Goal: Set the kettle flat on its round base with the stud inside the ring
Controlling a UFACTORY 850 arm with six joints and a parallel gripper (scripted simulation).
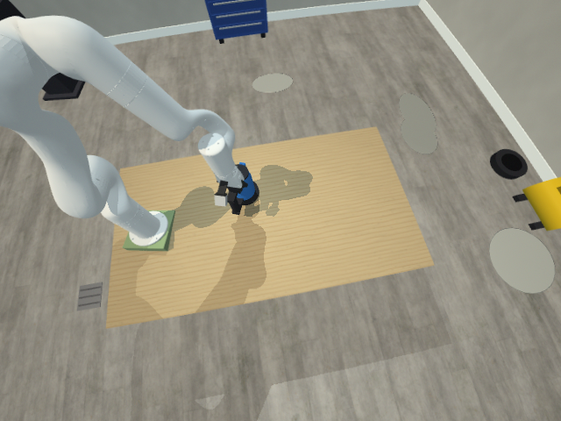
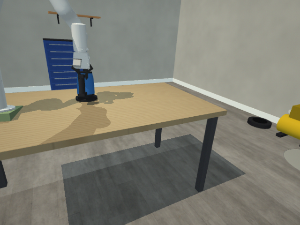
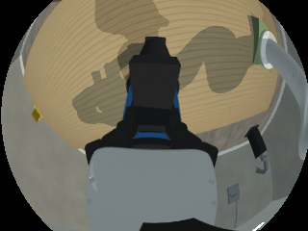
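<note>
Now: the blue kettle 1 cm ahead of my hand, 3 cm to the left of it and 5 cm below it. The rest, counted from my hand: round black base 1 cm ahead, 6 cm to the left, 17 cm below.
</note>
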